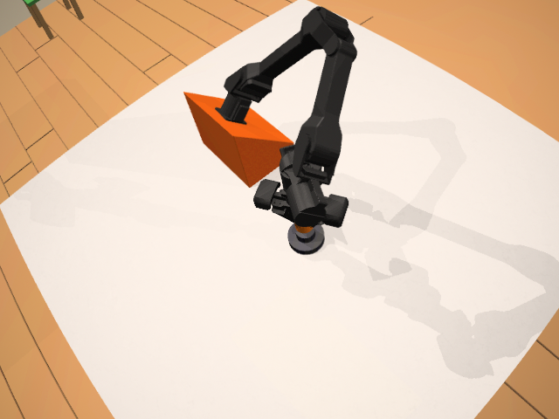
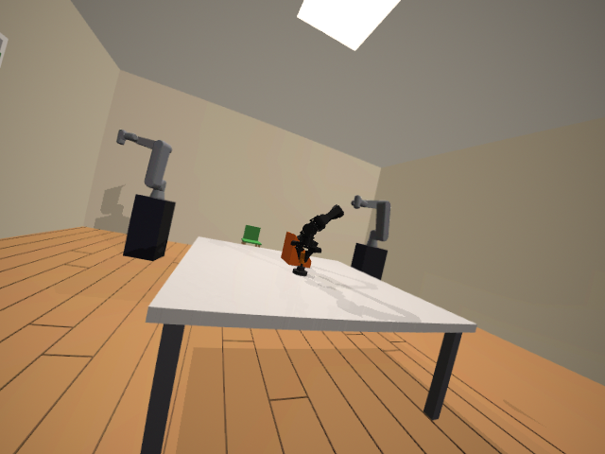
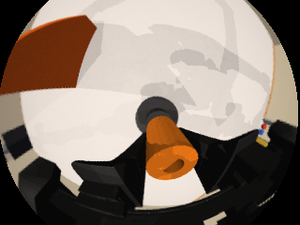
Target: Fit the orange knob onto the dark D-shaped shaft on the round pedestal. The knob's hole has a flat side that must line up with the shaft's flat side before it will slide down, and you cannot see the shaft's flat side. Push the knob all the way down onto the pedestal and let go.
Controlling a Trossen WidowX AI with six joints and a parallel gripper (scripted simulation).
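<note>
My gripper tip is 20 mm below the orange knob. Also, from my gripper tip: round pedestal (40 mm below).
</note>
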